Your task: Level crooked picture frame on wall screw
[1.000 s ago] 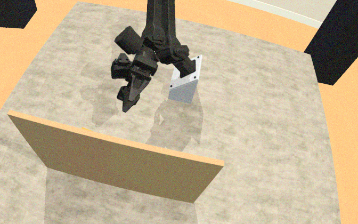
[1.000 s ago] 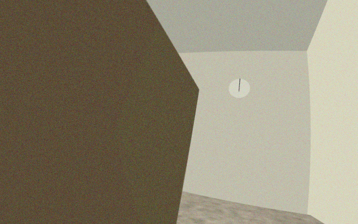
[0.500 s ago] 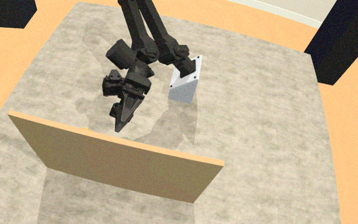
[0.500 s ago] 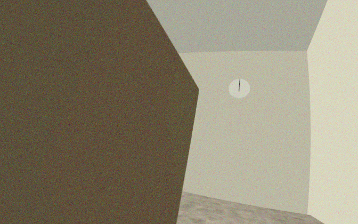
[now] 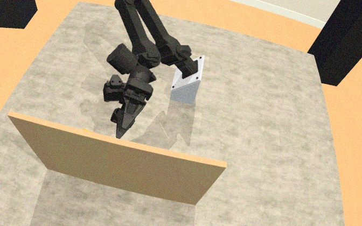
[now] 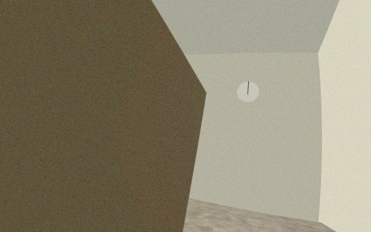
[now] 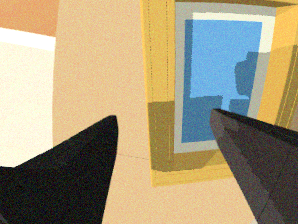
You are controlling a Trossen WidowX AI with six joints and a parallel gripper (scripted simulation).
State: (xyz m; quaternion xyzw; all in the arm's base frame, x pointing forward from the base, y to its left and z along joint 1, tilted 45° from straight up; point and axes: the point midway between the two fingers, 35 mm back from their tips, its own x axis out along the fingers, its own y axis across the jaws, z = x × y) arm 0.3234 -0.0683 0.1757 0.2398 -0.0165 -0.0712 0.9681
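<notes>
My gripper tip is 50 mm short of the picture frame, 20 mm to the left of it and 50 mm above it. From my gripper tip the other things lie so: tan wall panel (60 mm ahead, 10 mm to the right, 60 mm below).
</notes>
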